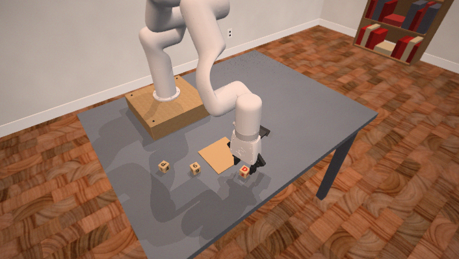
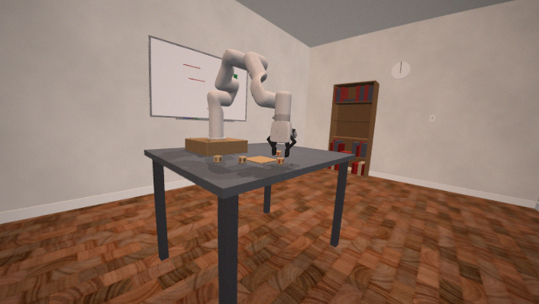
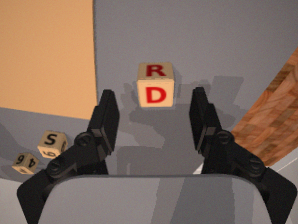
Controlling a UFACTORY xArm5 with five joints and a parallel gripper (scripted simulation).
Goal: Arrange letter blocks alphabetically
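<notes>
The wooden block lies 4 cm below my hand. The rest, counted from my hand: tan mat (13 cm behind, 5 cm below, 2 cm to the right).
</notes>
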